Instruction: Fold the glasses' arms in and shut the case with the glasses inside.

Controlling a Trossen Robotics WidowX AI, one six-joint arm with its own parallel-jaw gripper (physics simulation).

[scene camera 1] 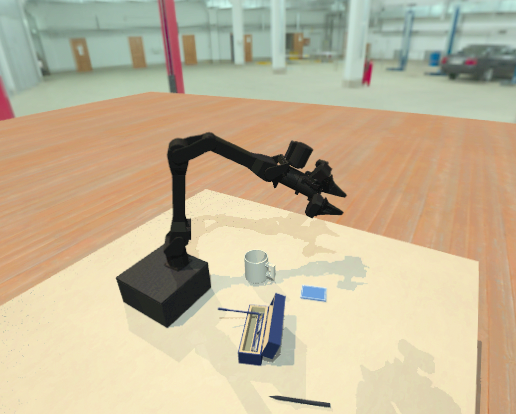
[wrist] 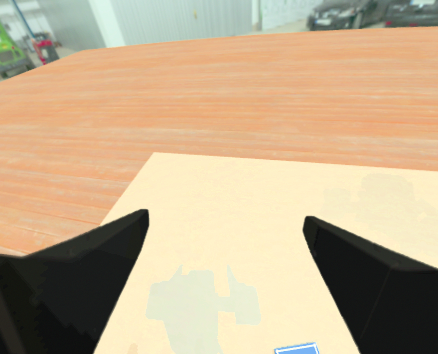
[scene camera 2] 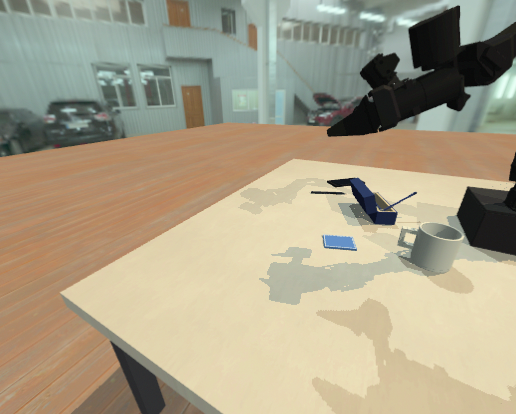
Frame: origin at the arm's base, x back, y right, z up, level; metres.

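Where they show: gripper, fingertip midpoint: [scene camera 1: 344, 204] [wrist: 227, 220] [scene camera 2: 327, 133]; arm's base, link origin: [scene camera 1: 177, 262].
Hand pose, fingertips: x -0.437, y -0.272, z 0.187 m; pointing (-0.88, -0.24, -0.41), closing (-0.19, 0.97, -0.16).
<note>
Each offset is from my fingertips to the top centre of the thing. "pt": to the spot under its first point.
The blue case [scene camera 1: 250, 358] [scene camera 2: 386, 218] stands open on the table, its blue lid @(dx +0.071, dy +0.311, dz -0.195 m) [scene camera 1: 274, 327] [scene camera 2: 363, 195] tilted up and back. The dark blue glasses [scene camera 1: 232, 310] [scene camera 2: 403, 200] are in the case. One of their arms sticks out over the side toward the robot's base, raised above the table. Thin blue parts also show inside the case; how the other arm lies is too small to tell. My gripper [scene camera 1: 344, 204] [wrist: 227, 220] is open and empty, high above the table and well away from the case. The case does not show in the wrist view.
A grey mug @(pt dx +0.227, dy +0.136, dz -0.231 m) [scene camera 1: 256, 269] [scene camera 2: 436, 250] stands near the case. A small blue card-like item @(dx +0.043, dy +0.090, dz -0.287 m) [scene camera 1: 313, 293] [scene camera 2: 339, 242] [wrist: 297, 350] lies flat nearby. A dark pen @(dx -0.058, dy +0.436, dz -0.283 m) [scene camera 1: 300, 401] [scene camera 2: 327, 192] lies beyond the case. A black item @(dx -0.016, dy +0.601, dz -0.284 m) [scene camera 2: 340, 183] shows behind the lid in scene camera 2.
</note>
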